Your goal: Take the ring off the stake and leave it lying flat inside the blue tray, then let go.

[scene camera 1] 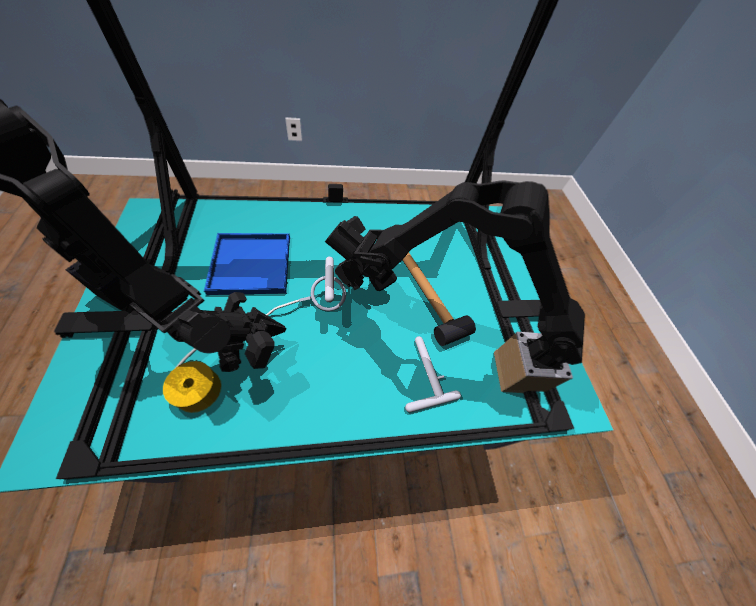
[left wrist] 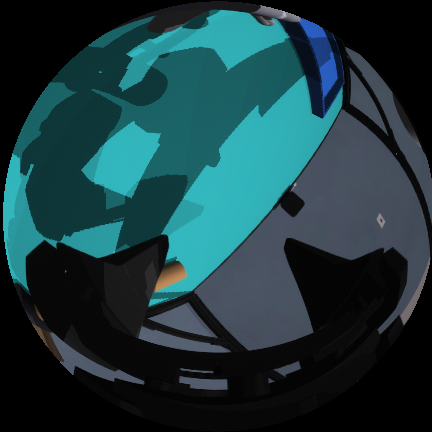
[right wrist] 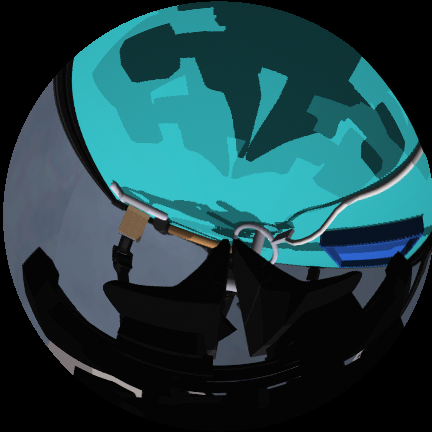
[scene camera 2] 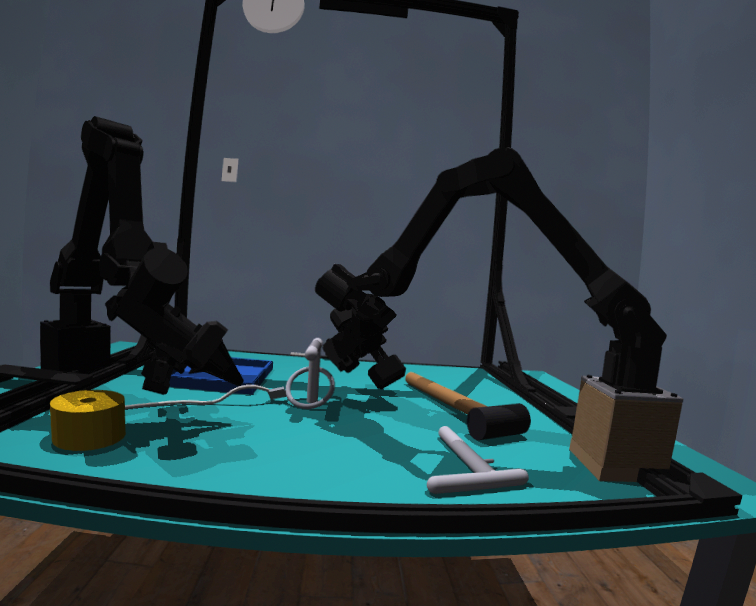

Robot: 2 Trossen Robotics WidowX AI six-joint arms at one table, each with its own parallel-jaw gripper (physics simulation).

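Where they show: left gripper, fingertip midpoint: (left wrist: 228, 243) (scene camera 2: 365, 362); right gripper, fingertip midpoint: (scene camera 1: 285, 328) (right wrist: 229, 244) (scene camera 2: 241, 383); left arm's base at its link origin: (scene camera 1: 544, 353) (right wrist: 127, 235) (scene camera 2: 629, 386); right arm's base at its link origin: (scene camera 1: 103, 263) (scene camera 2: 75, 323).
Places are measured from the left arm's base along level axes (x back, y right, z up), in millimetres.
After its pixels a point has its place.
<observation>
The pale ring (scene camera 1: 312, 294) {y 159, x -515, z -89 mm} (scene camera 2: 287, 387) {y 157, x -516, z -90 mm} (right wrist: 275, 250) {y 166, x -519, z -84 mm} is around the upright post of the white stake (scene camera 1: 329, 277) {y 155, x -471, z -5 mm} (scene camera 2: 313, 381) {y 165, x -471, z -76 mm} (right wrist: 258, 242) {y 169, x -480, z -95 mm}, tilted, with a pale cord joined to it. The blue tray (scene camera 1: 246, 291) {y 162, x -681, z -105 mm} (scene camera 2: 201, 381) {y 162, x -684, z -101 mm} (left wrist: 324, 95) {y 347, x -666, z -111 mm} (right wrist: 375, 235) {y 163, x -675, z -104 mm} lies behind and left of the stake in scene camera 1. My right gripper (scene camera 1: 283, 328) {y 42, x -557, z -56 mm} (scene camera 2: 239, 382) {y 42, x -557, z -56 mm} (right wrist: 229, 244) {y 42, x -557, z -56 mm} is shut and empty, left of and apart from the ring. My left gripper (scene camera 1: 367, 280) (scene camera 2: 364, 370) {y 301, x -390, z -63 mm} (left wrist: 228, 243) {y 301, x -390, z -63 mm} is open and empty, above the table at the stake's right.
A yellow spool (scene camera 1: 205, 378) {y -74, x -693, z -68 mm} (scene camera 2: 88, 426) {y -119, x -692, z -86 mm} sits at the front left, with the cord running to it. A hammer (scene camera 1: 429, 293) {y 191, x -214, z -86 mm} (scene camera 2: 441, 392) {y 225, x -235, z -91 mm} and a white T-shaped piece (scene camera 1: 429, 366) {y -7, x -224, z -98 mm} (scene camera 2: 463, 449) {y -12, x -227, z -100 mm} lie on the right. Black frame rails border the table.
</observation>
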